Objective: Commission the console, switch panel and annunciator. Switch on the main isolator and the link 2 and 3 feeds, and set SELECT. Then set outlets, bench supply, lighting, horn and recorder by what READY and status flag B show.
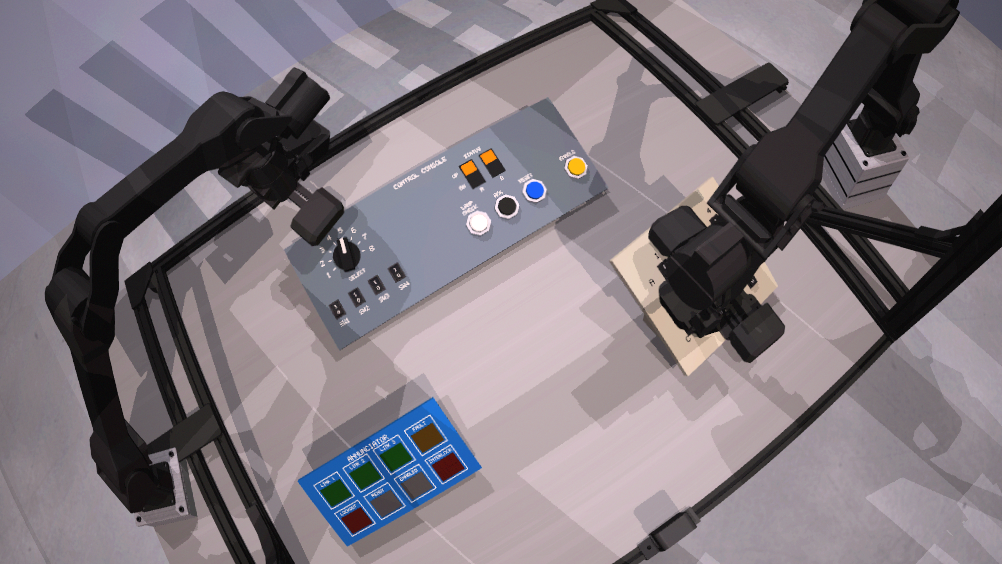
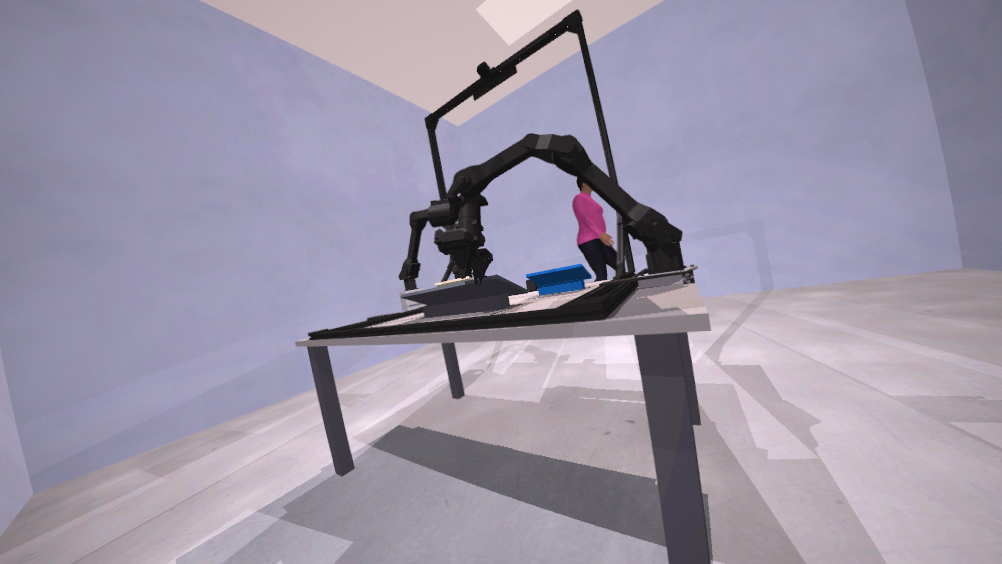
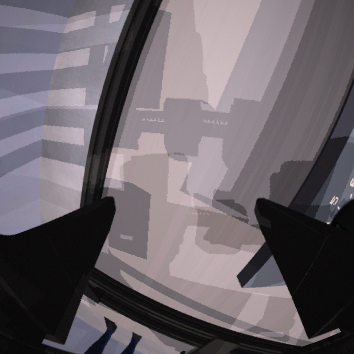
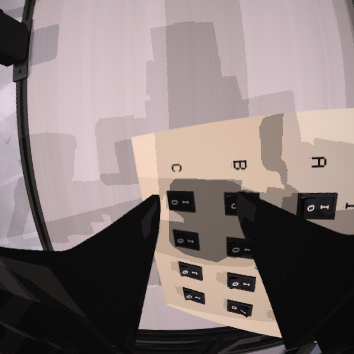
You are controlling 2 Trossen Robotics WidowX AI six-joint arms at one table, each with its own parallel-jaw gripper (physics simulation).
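Frame: origin at the left arm's base, x ahead, y left, z up, level; centimetres.
Where they show: left gripper, between the fingertips: (image 1: 293, 206) (image 2: 470, 282) (image 3: 185, 204); right gripper, between the fingertips: (image 4: 197, 199); left arm's base, origin of its link: (image 1: 155, 487) (image 2: 667, 270); right arm's base, origin of its link: (image 1: 871, 136) (image 2: 411, 290).
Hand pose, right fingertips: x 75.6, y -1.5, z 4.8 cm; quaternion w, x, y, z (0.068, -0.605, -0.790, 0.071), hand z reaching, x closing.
Each offset is from my right fingertips to the top centre of the thing. "spot": to the spot under its first point.
The grey console @(spot: dx -26.9, dy +21.2, dz -1.8 cm) (image 1: 427, 245) (image 2: 455, 295) has its SELECT knob @(dx -37.1, dy +22.4, dz +2.5 cm) (image 1: 345, 255) pointing near 5. Status flags A @(spot: dx -18.8, dy +28.1, dz +0.3 cm) (image 1: 471, 173) and B @(spot: dx -15.7, dy +28.7, dz +0.2 cm) (image 1: 492, 163) show orange in their upper halves. The blue annunciator @(dx -40.0, dy -4.4, dz +0.7 cm) (image 1: 433, 406) (image 2: 559, 284) has dark-looking lamps; READY @(spot: dx -41.3, dy -8.4, dz -2.6 cm) (image 1: 384, 502) is grey. The cream switch panel (image 1: 690, 360) (image 4: 210, 145) is partly hidden by my right arm. My right gripper (image 4: 197, 199) is part open and empty over the panel, its fingertips near the first C switch @(dx +1.0, dy -0.8, dz -1.6 cm) (image 4: 180, 202) and B switch @(dx -0.3, dy +2.6, dz +0.4 cm) (image 4: 232, 204); contact cannot be told. My left gripper (image 3: 185, 204) is open and empty above the console's knob end.
A black frame (image 1: 448, 78) runs around the table, with a small black box (image 1: 671, 530) on its front rail. The white LAMP CHECK @(dx -19.9, dy +21.8, dz -0.8 cm) (image 1: 478, 222), black @(dx -15.8, dy +22.8, dz -0.8 cm) (image 1: 506, 205), blue RESET @(dx -11.8, dy +23.8, dz -0.8 cm) (image 1: 534, 189) and yellow @(dx -5.4, dy +25.4, dz -0.8 cm) (image 1: 575, 166) buttons are on the console. A person in pink (image 2: 588, 218) stands behind the table.
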